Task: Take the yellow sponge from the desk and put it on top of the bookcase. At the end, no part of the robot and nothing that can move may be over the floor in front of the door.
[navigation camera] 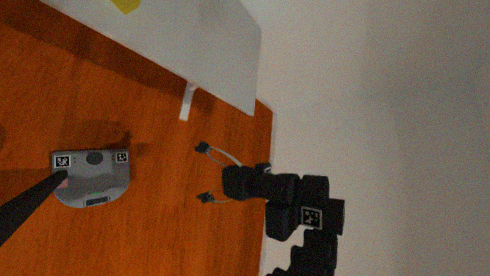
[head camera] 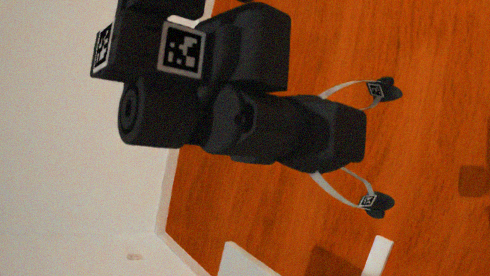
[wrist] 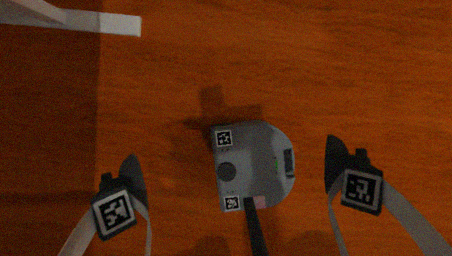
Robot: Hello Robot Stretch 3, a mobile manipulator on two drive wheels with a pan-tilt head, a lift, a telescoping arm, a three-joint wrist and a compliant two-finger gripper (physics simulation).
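Where they show: gripper, between the fingertips: [navigation camera: 199,171] [head camera: 390,148] [wrist: 233,164]; robot's base, origin of its link: [navigation camera: 94,157] [wrist: 227,160].
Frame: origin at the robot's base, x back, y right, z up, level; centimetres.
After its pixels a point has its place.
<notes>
The yellow sponge [navigation camera: 126,5] {x -49.0, y 4.8, z 75.9 cm} lies on the light grey desk [navigation camera: 200,55] {x -46.5, y 34.5, z 72.0 cm} [head camera: 242,262] {x -26.7, y 66.9, z 72.0 cm}, cut off by the top edge of the navigation view. It does not show in the head or wrist views. My gripper [head camera: 387,147] {x 2.2, y 23.7, z 86.8 cm} [navigation camera: 203,172] {x 2.2, y 23.7, z 86.8 cm} [wrist: 233,164] {x 2.2, y 23.7, z 86.8 cm} is open with nothing between its fingers. In the navigation view it hangs over the wooden floor, beyond the desk's near end and well apart from the sponge. The bookcase and the door do not show in these views.
A white desk foot [head camera: 379,252] [navigation camera: 187,102] [wrist: 120,24] sticks out from under the desk on the gripper's desk side. The pale wall [head camera: 75,150] {x -5.4, y 226.5, z 78.0 cm} [navigation camera: 400,100] {x -49.4, y 237.1, z 181.5 cm} stands behind my arm and wrist. My grey base [navigation camera: 95,180] {x 12.0, y -0.1, z 16.0 cm} [wrist: 255,165] {x 10.9, y 1.1, z 16.0 cm} stands on the wooden floor [head camera: 425,50] {x 46.3, y 47.8, z 0.0 cm}.
</notes>
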